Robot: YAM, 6 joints.
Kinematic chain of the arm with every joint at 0, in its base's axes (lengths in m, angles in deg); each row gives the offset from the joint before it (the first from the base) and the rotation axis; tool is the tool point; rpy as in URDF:
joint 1: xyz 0 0 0.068 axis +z
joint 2: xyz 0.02 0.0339 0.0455 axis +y
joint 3: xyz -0.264 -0.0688 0 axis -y
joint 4: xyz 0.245 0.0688 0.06 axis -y
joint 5: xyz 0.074 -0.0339 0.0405 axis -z
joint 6: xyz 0.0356 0 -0.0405 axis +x
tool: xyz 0 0 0 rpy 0 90 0
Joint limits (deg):
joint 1: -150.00..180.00
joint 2: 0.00..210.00
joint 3: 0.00..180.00
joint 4: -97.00..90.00
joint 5: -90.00..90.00
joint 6: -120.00..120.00
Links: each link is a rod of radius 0.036 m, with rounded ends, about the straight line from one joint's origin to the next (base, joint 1, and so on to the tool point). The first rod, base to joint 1, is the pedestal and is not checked.
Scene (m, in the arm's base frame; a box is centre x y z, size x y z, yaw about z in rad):
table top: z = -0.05
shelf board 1: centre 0.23 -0.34 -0 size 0.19 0.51 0.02 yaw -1.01
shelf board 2: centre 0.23 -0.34 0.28 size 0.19 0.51 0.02 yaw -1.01
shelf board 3: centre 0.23 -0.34 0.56 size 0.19 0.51 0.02 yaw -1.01
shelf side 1: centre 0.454 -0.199 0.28 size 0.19 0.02 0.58 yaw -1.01
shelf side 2: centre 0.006 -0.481 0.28 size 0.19 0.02 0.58 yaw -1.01
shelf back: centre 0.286 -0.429 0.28 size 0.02 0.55 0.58 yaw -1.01
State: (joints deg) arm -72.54 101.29 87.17 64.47 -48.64 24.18
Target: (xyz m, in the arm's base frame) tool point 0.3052 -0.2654 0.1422
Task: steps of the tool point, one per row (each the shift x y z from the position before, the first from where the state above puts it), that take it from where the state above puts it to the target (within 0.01 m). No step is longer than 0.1 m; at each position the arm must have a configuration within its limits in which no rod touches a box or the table.
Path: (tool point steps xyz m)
1: -0.0055 0.0419 -0.0208
2: -0.0080 0.0442 -0.0262
3: -0.0103 0.0457 -0.0312
4: -0.0123 0.0461 -0.0361
5: 0.0472 0.0020 -0.0619
6: 0.0368 0.0278 -0.0651
7: 0.0160 0.0465 -0.0624
8: 0.0403 -0.0499 0.0070
9: 0.0338 -0.0537 -0.0001
10: 0.0259 -0.0557 -0.0069

